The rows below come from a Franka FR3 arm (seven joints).
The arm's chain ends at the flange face. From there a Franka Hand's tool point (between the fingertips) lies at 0.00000 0.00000 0.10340 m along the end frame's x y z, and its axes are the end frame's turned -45 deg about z.
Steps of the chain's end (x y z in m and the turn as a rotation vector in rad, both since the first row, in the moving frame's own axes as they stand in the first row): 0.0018, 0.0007, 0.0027, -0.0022, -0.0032, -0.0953; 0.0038, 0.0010, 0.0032, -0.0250, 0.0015, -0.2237; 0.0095, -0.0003, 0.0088, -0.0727, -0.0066, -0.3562; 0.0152, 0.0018, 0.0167, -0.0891, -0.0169, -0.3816; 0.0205, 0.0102, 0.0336, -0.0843, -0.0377, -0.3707
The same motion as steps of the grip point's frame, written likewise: 0.0004, 0.0017, 0.0027, 0.0007, -0.0038, -0.0953; 0.0005, 0.0055, 0.0032, -0.0187, -0.0166, -0.2237; 0.0021, 0.0123, 0.0085, -0.0467, -0.0561, -0.3562; 0.0029, 0.0186, 0.0163, -0.0511, -0.0750, -0.3816; -0.0008, 0.0267, 0.0332, -0.0330, -0.0863, -0.3707
